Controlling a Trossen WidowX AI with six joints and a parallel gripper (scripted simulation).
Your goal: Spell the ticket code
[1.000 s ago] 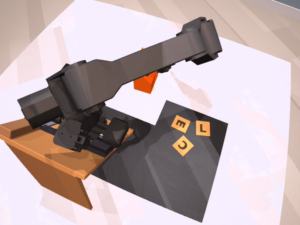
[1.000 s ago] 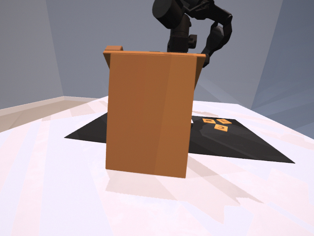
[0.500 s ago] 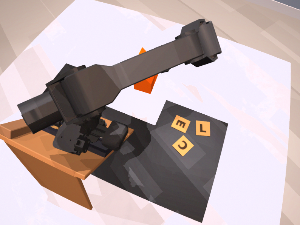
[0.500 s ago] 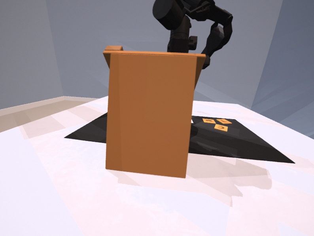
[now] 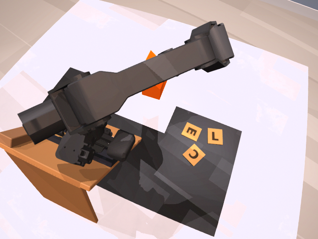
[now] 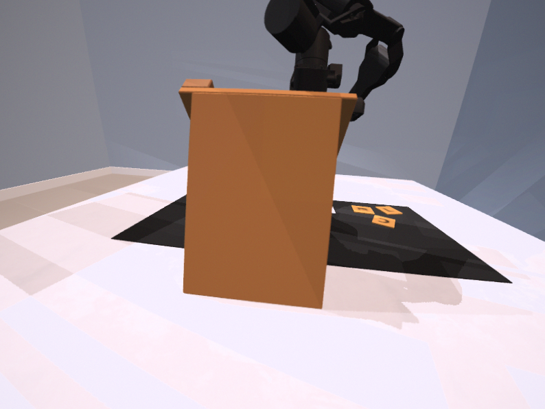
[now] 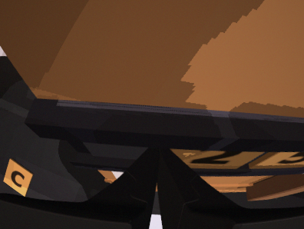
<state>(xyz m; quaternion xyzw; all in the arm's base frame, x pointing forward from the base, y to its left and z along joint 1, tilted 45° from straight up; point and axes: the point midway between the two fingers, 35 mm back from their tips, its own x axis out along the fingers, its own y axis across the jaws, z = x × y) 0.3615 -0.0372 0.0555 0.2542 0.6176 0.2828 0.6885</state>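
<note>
Right now my gripper tip is 30 mm to the left of the tile marked 2. The rest, counted from my gripper tip: tile marked 5: 10 mm ahead, 100 mm to the right; black mat: 150 mm behind, 180 mm below; white ticket: 60 mm behind, 80 mm below.
</note>
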